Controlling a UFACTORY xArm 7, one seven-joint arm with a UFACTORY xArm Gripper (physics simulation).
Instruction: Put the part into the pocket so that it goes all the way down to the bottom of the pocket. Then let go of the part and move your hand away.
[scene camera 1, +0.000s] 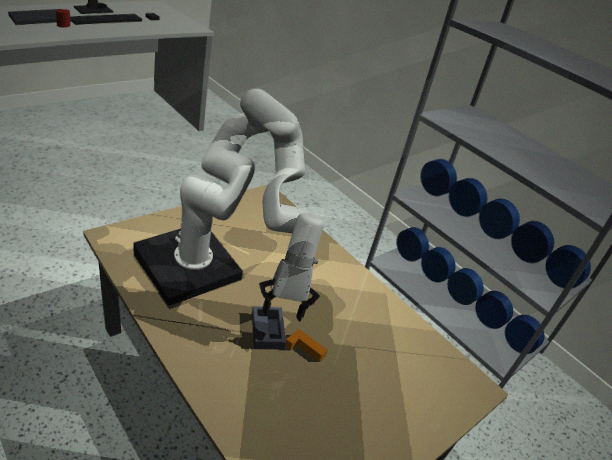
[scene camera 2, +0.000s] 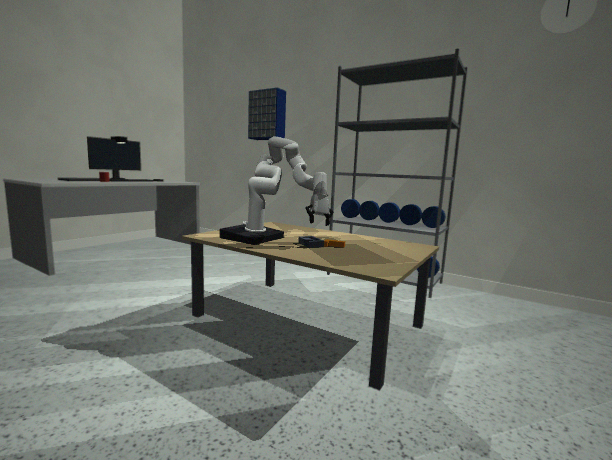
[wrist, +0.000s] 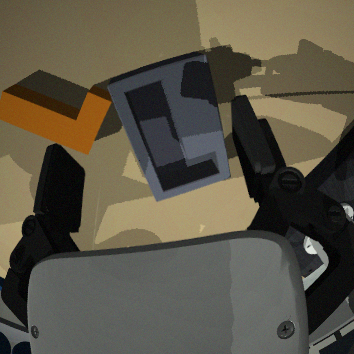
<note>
My gripper (scene camera 1: 282, 316) is open, with nothing in its grasp. Also in view: an orange L-shaped part (wrist: 76, 128). Also in view: a pocket block (wrist: 168, 109).
My gripper is seen too in the wrist view (wrist: 144, 135).
</note>
